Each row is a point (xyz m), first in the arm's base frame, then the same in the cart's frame.
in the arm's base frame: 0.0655 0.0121 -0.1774
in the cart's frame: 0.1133 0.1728 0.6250
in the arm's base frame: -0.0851 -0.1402 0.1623
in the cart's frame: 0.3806 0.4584 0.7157
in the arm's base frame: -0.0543 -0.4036 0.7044
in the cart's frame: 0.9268 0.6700 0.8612
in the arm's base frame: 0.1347 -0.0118 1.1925
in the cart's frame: 1.3531 0.7000 0.3665
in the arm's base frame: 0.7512 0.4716 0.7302
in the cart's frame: 1.1053 -0.0666 -0.0558
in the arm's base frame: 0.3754 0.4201 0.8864
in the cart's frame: 1.0941 0.3410 -0.0105
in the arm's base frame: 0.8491 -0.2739 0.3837
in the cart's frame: 1.0007 -0.2863 0.7355
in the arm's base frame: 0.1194 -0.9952 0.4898
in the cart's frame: 0.9377 0.4349 1.4702
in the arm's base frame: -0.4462 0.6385 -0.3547
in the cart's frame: -0.3935 0.5436 0.0852
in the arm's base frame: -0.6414 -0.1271 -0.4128
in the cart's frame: -0.3645 0.7129 0.8586
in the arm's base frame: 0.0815 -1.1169 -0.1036
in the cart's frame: 0.4254 0.2168 1.7117
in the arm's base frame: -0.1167 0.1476 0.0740
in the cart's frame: 0.2282 0.4422 0.4547
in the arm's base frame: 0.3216 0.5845 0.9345
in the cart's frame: 1.0785 0.4063 -0.1770
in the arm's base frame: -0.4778 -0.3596 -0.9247
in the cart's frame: -0.6960 0.3506 1.1776
